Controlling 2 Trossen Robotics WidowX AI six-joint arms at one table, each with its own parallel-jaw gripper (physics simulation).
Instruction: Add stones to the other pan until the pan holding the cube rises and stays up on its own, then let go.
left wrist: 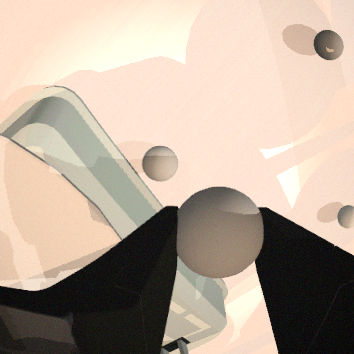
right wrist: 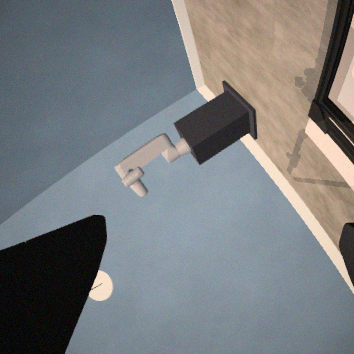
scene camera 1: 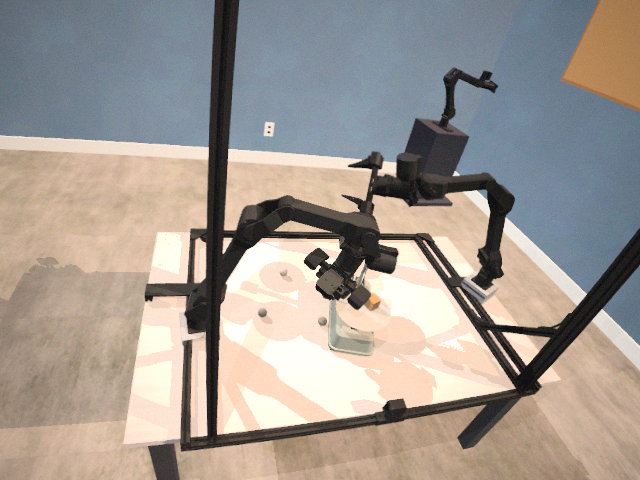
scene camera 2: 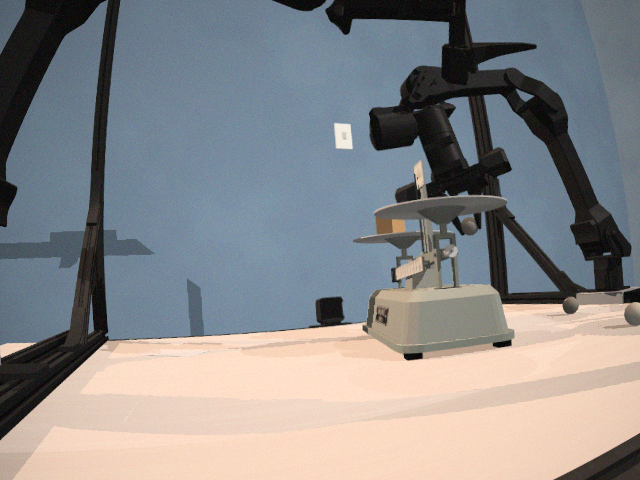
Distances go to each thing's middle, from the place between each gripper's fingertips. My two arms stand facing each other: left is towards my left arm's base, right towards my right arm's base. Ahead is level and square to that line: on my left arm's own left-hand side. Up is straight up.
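From my left hand, you'd find the balance scale (scene camera 2: 424,316) 20 mm ahead and 120 mm to the right, and it's 30 mm below.
As for my right hand, that one's 1 cm to the left of the balance scale and 25 cm past it, and it's 23 cm above it.
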